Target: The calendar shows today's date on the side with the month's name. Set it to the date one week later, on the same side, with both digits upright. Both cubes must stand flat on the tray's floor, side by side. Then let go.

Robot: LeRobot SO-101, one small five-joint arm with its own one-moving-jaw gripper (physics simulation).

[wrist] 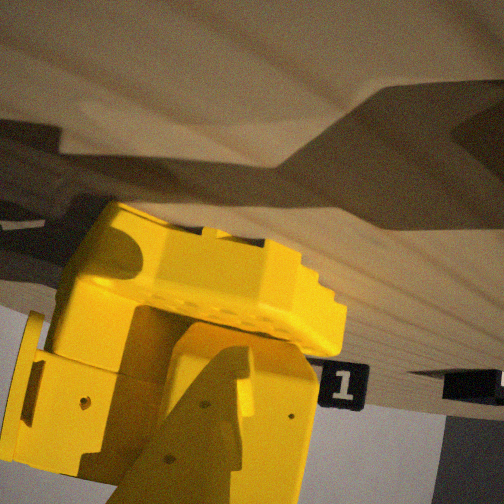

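Note:
In the wrist view my yellow gripper (292,342) fills the lower left, open, with nothing between the jaws. The notched jaw points right over the wooden table top (250,75). Far beyond its tip, near the table's edge, a black cube (343,385) shows a white 1 on the face toward me. A second black block (472,386) lies further right at the same edge, with a bit of white at the picture's border; its digit is cut off. Both are small and well away from the jaws. No tray or month name can be made out.
Broad dark shadows of the arm (400,165) cross the wood. Past the table's edge there is a light grey surface (380,455) and a darker grey band (470,465). A dark shape with a pale strip (22,225) sits at the left border.

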